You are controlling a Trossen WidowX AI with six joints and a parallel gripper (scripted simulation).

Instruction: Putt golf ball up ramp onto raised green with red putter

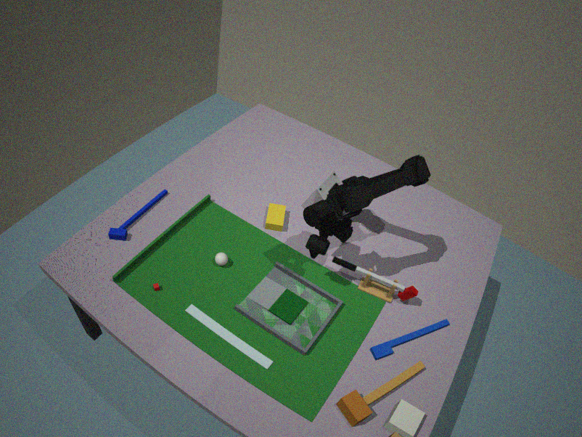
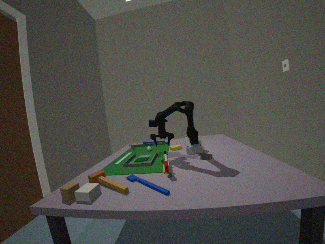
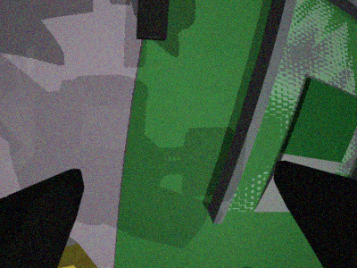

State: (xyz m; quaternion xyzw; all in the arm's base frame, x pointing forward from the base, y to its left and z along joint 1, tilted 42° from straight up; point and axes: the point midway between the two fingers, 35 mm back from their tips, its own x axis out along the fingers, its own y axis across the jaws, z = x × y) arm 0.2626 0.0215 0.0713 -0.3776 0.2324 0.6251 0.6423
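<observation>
My gripper tip is 21 cm to the left of the yellow block, 10 cm past it and 8 cm above it. The rest, counted from my gripper tip: red putter 21 cm to the left, 4 cm below, 4 cm behind; then green mat 21 cm ahead, 10 cm to the right, 9 cm below; then small wooden stand 22 cm to the left, 6 cm below, 4 cm behind.
</observation>
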